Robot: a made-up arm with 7 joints. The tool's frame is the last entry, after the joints.
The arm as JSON. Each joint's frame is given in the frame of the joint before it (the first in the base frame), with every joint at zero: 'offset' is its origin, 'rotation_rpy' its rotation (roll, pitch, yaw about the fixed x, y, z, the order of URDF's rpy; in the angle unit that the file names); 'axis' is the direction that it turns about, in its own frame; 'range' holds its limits. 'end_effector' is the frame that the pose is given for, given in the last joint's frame.
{
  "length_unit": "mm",
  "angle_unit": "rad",
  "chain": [
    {
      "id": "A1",
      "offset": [
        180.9,
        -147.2,
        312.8
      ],
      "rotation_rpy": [
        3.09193,
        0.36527,
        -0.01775
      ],
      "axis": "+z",
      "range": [
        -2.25,
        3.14
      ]
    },
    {
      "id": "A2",
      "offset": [
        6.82,
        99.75,
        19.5
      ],
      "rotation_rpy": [
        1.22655,
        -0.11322,
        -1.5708
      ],
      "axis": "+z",
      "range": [
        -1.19,
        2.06
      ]
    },
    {
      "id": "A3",
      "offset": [
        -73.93,
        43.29,
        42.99
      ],
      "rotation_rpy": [
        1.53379,
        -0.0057,
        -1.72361
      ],
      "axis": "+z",
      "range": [
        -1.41,
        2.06
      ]
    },
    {
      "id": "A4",
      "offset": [
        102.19,
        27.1,
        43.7
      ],
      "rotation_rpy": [
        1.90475,
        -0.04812,
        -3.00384
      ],
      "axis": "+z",
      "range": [
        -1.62,
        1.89
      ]
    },
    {
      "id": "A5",
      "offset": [
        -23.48,
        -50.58,
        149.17
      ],
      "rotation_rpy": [
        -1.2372,
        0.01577,
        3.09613
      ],
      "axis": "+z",
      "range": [
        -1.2,
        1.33
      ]
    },
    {
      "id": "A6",
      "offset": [
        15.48,
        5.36,
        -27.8
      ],
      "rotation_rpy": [
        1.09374,
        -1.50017,
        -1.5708
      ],
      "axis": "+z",
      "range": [
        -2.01,
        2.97
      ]
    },
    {
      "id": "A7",
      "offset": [
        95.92,
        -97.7,
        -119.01
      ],
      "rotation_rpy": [
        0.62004,
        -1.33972,
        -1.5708
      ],
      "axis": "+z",
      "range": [
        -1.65,
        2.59
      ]
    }
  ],
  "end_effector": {
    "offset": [
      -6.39,
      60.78,
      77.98
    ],
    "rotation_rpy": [
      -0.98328,
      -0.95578,
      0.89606
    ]
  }
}
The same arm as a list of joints. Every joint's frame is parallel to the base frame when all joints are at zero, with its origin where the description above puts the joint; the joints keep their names.
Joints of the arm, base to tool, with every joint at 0 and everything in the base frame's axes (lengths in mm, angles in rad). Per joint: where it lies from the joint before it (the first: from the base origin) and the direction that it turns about. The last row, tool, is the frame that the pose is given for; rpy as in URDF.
A1: axis -0.35759 -0.043299 -0.932874 xyz 180.9 -147.2 312.8
A2: axis -0.998997 -0.037 0.0252 xyz -0.6 -100.6 -16
A3: axis 0 -1 0 xyz -40.8 -81.2 -30.5
A4: axis -0.936299 0.3274 -0.1271 xyz -25.1 -43.7 102.7
A5: axis 0 1 0 xyz -125.7 97.7 4
A6: axis 0.559614 0.032401 -0.82812 xyz 3.5 -27.8 16
A7: axis 0.799231 -0.52392 0.294511 xyz -154 85.7 43
tool: xyz 89.5 10.8 41.1 rpy 0.0417 0.0061 -0.038
Joint limits (rad, base to tool): -2.25..3.14 -1.19..2.06 -1.41..2.06 -1.62..1.89 -1.2..1.33 -2.01..2.97 -1.65..2.59

